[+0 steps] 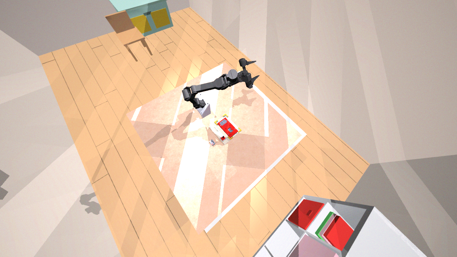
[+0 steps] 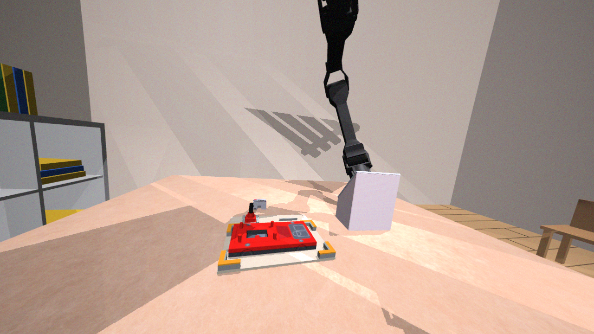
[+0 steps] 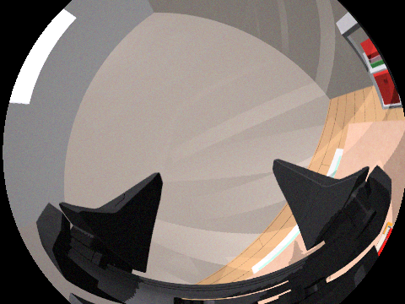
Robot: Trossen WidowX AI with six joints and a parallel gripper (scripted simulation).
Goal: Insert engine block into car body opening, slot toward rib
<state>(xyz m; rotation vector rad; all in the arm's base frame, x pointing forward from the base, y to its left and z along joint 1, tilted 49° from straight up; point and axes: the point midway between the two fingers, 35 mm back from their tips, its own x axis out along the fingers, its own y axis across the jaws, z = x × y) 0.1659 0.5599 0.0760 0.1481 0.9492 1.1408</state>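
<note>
My gripper tip is 590 mm above the grey engine block, 430 mm to the left of it and 130 mm short of it. The rest, counted from my gripper tip: black post: 570 mm below, 320 mm to the right, 140 mm ahead.
</note>
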